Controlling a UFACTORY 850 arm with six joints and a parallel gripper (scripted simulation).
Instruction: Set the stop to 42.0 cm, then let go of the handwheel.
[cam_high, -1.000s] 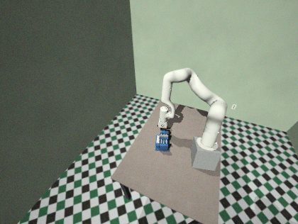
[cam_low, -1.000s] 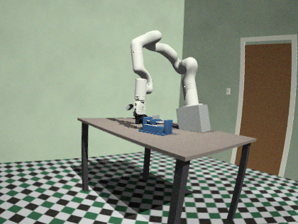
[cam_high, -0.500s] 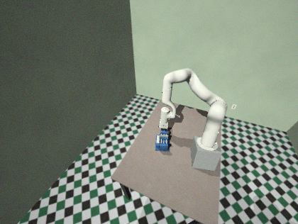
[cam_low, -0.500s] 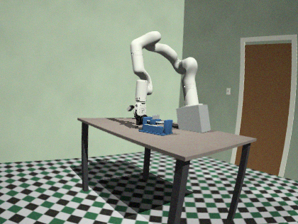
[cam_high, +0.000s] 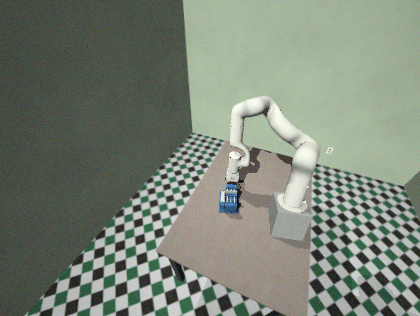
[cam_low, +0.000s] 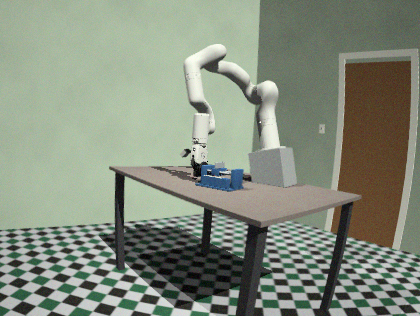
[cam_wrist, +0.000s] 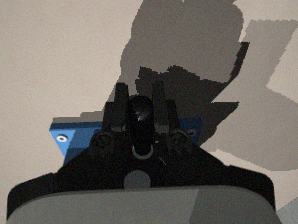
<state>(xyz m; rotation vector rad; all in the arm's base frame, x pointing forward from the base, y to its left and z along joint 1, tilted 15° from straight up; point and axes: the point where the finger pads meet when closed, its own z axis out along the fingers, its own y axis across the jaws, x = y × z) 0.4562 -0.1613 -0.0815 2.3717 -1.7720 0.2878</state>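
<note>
My hand is 14 cm to the right of the stop block, 4 cm below it and 2 cm past it.
</note>
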